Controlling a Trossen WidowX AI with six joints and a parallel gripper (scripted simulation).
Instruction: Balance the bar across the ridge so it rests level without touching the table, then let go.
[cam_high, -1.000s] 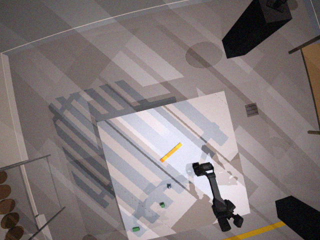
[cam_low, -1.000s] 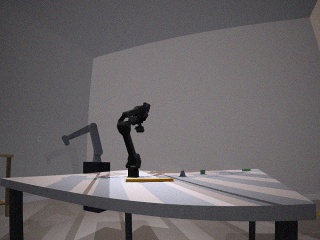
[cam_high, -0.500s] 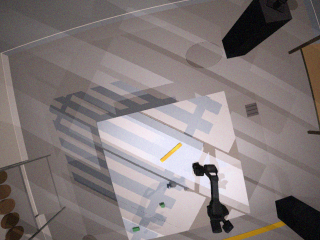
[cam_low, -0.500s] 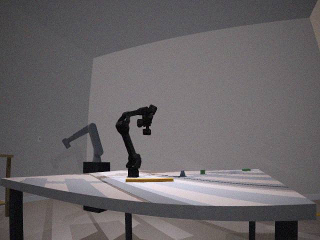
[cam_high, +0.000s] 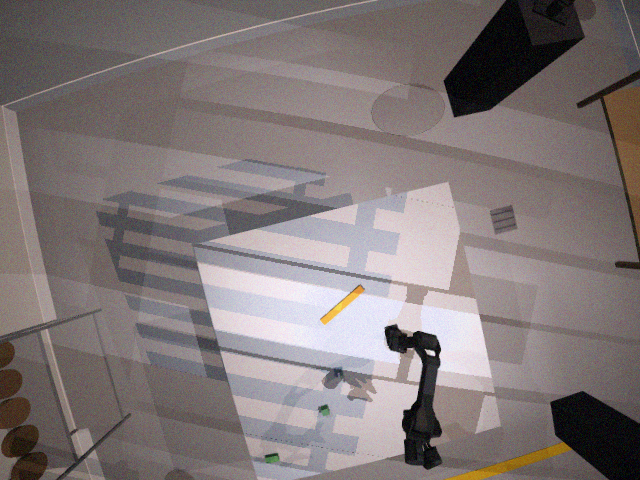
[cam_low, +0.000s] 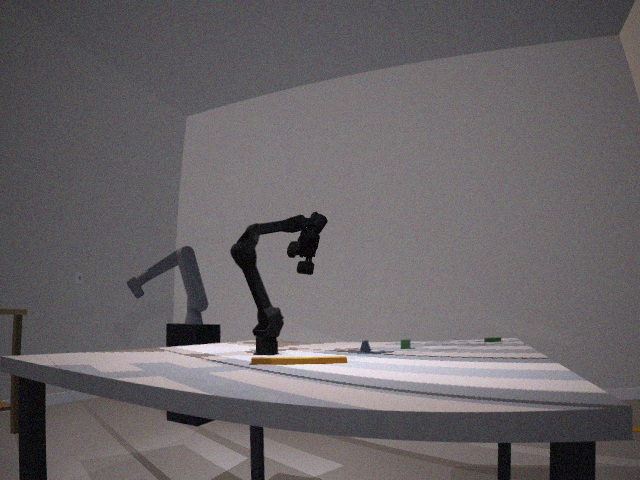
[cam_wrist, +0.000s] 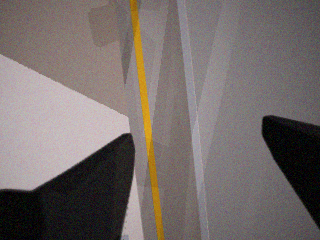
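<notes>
The orange bar is 500 mm to the right of my gripper tip, 330 mm below it and 180 mm ahead of it.
</notes>
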